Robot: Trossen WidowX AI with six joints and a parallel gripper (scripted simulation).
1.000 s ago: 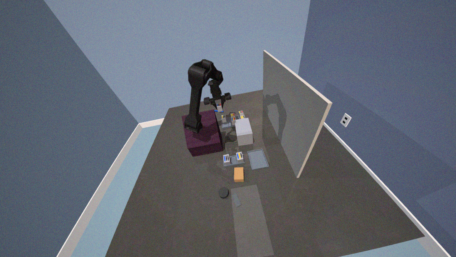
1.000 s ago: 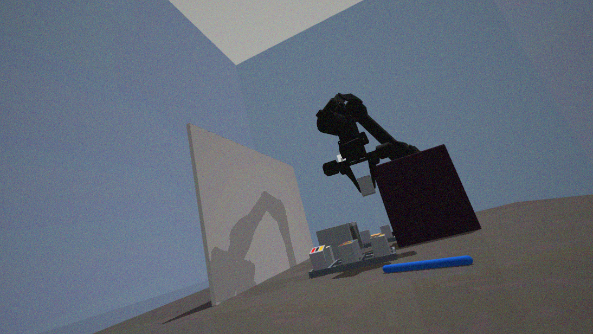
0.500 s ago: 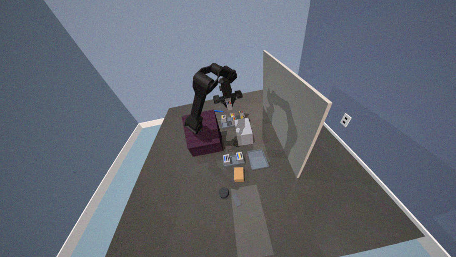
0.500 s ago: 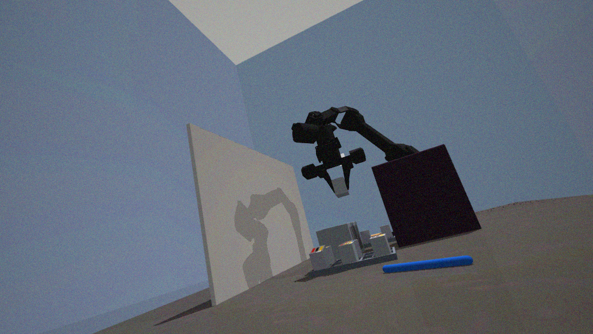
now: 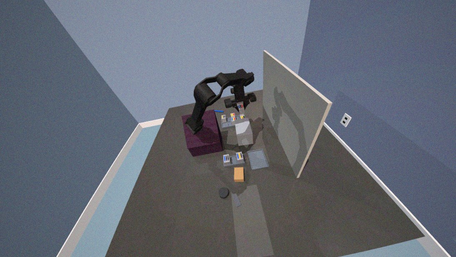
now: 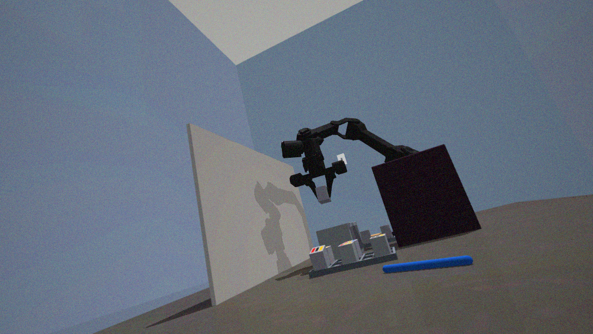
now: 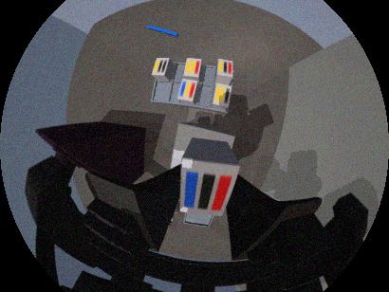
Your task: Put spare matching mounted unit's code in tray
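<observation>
Now: the grey tray 260 mm to the right of my gripper tip, 190 mm below it and 40 mm ahead of it. Also, from my gripper tip: tall panel 220 mm ahead, 60 mm to the right, 30 mm above; then mounted unit 140 mm below, 40 mm to the right, 10 mm behind; then grey spare block 20 mm above.
</observation>
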